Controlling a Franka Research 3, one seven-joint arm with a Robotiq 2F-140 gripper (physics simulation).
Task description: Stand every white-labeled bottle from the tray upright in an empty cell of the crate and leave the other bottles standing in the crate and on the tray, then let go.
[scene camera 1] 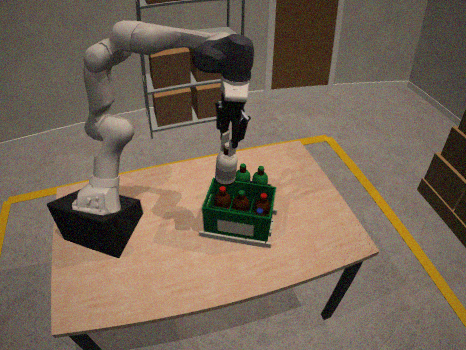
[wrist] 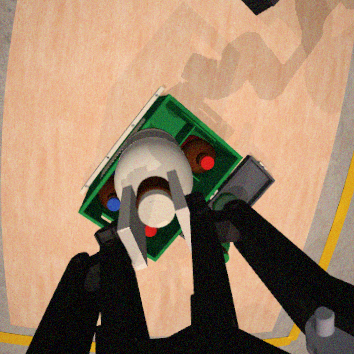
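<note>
My gripper (scene camera 1: 227, 144) (wrist: 154, 194) is shut on the neck of a white-labeled bottle (scene camera 1: 226, 169) (wrist: 152, 159), which hangs upright above the green crate (scene camera 1: 260, 230) (wrist: 200, 124), over its back left part in the scene view. In the crate stand brown bottles: one with a red cap (scene camera 1: 222, 200) (wrist: 206, 162), one with a green cap (scene camera 1: 242, 201), another with a red cap (scene camera 1: 263, 200) (wrist: 150, 231) and one with a blue cap (scene camera 1: 260, 211) (wrist: 113, 204). A corner cell is empty in the wrist view; the held bottle hides other cells. Two green bottles (scene camera 1: 243, 174) (scene camera 1: 260, 176) stand behind the crate.
The dark tray (wrist: 260, 172) shows beside the crate in the wrist view. A pale rail (scene camera 1: 235, 240) (wrist: 120, 142) runs along one crate side. The wooden table (scene camera 1: 150, 280) bears the black robot base (scene camera 1: 95, 230). A shelf rack (scene camera 1: 147, 107) and stacked boxes (scene camera 1: 442, 175) stand beyond the table.
</note>
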